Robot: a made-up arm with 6 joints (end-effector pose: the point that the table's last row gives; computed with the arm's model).
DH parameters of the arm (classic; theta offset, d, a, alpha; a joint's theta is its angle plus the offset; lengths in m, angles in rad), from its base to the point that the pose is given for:
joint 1: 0 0.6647 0.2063 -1.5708
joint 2: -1.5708 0 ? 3.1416
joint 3: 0 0 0.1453 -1.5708
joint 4: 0 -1.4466 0 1.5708
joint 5: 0 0 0 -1.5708
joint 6: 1.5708 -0.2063 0 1.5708
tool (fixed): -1.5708 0 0 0
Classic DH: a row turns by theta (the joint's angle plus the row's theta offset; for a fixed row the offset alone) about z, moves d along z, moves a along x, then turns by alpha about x.
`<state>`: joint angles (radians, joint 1 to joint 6).
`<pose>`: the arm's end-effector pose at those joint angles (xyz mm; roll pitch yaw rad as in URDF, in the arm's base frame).
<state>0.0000 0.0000 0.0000 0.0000 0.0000 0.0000</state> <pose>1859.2 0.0 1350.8 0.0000 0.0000 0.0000</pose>
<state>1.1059 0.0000 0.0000 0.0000 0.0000 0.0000</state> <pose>833.5 1661.9 1350.8 0.0000 0.0000 1.1059</pose>
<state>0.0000 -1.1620 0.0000 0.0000 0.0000 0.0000</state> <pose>233.8 0.0 2454.1 0.0000 -1.1620 0.0000</pose>
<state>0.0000 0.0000 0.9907 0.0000 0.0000 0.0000</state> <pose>990.7 0.0 2667.6 0.0000 -0.9907 0.0000</pose>
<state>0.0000 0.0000 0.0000 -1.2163 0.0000 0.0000</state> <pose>1859.2 0.0 1350.8 1.2163 0.0000 0.0000</pose>
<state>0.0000 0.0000 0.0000 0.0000 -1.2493 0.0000</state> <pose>1718.1 0.0 1155.1 0.0000 1.2493 0.0000</pose>
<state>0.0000 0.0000 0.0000 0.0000 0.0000 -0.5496</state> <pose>1859.2 0.0 1350.8 0.5496 0.0000 0.0000</pose>
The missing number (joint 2, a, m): 0.5408
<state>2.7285 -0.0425 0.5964 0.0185 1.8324 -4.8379</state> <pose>-1005.6 436.7 2312.4 1.7153 -0.6701 -0.4359</pose>
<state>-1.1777 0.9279 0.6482 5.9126 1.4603 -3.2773</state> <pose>752.8 -2009.2 906.6 -2.2552 -1.0352 -1.9606</pose>
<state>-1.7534 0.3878 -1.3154 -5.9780 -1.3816 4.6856</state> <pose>-90.2 -153.3 -300.7 -1.5838 0.0628 1.6884</pose>
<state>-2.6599 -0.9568 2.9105 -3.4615 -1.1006 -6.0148</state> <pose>1014.9 595.8 -285.1 2.1564 1.2046 2.7238</pose>
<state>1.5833 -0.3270 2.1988 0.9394 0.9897 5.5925</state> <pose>-121.9 -1385.1 1876.1 3.1096 0.0858 -2.3022</pose>
